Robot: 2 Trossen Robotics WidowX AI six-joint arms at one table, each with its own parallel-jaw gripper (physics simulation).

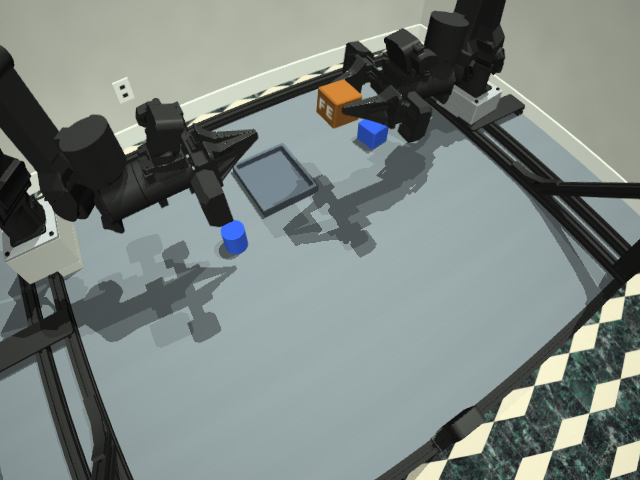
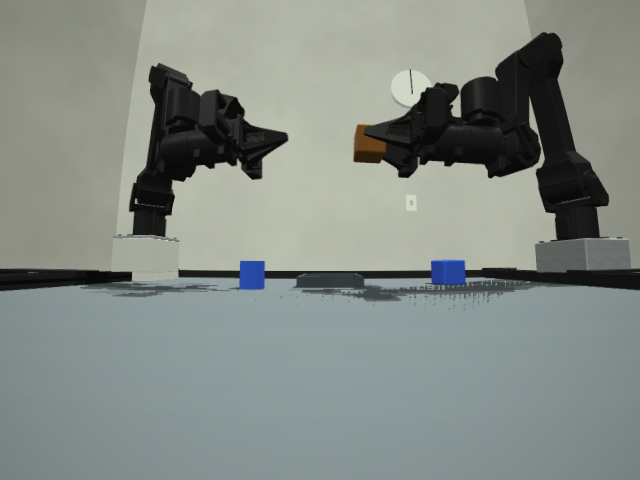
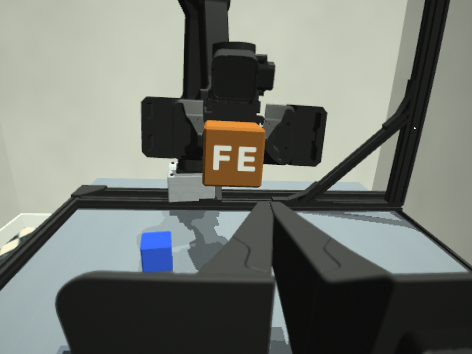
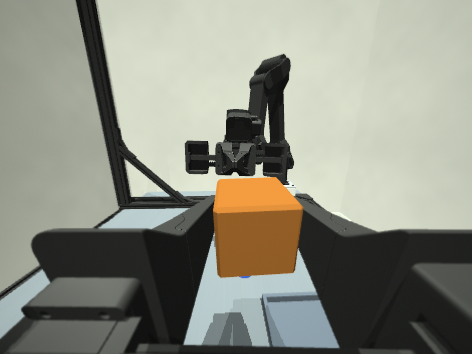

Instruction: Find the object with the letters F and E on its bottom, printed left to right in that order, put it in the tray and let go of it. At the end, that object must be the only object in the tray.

Scene:
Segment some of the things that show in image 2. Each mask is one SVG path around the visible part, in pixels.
My left gripper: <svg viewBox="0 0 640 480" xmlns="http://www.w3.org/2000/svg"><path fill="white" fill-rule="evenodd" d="M205 91L199 98L198 122L195 124L195 130L190 131L187 137L187 147L192 160L197 165L205 165L209 169L213 169L216 163L227 162L231 166L237 166L238 158L241 163L241 170L252 180L262 179L262 158L288 141L287 133L250 125L244 119L245 110L240 105L237 97L221 94L218 89Z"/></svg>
My right gripper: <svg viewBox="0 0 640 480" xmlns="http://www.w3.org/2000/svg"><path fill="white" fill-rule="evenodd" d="M457 85L436 83L434 87L426 87L426 90L421 93L419 101L404 116L364 128L365 136L386 142L386 153L382 160L397 168L399 178L409 178L418 168L418 157L419 165L426 165L428 161L444 162L444 166L448 167L465 160L471 144L471 129L468 125L463 125L461 117L454 117L451 112L453 104L450 104L460 93Z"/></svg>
An orange cube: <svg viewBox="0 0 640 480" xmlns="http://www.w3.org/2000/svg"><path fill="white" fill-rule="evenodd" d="M358 124L354 137L353 161L379 164L386 153L386 142L364 135L364 128L372 125Z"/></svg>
A blue cylinder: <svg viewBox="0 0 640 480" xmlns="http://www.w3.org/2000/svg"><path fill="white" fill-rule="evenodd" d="M240 261L239 289L264 289L265 261Z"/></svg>

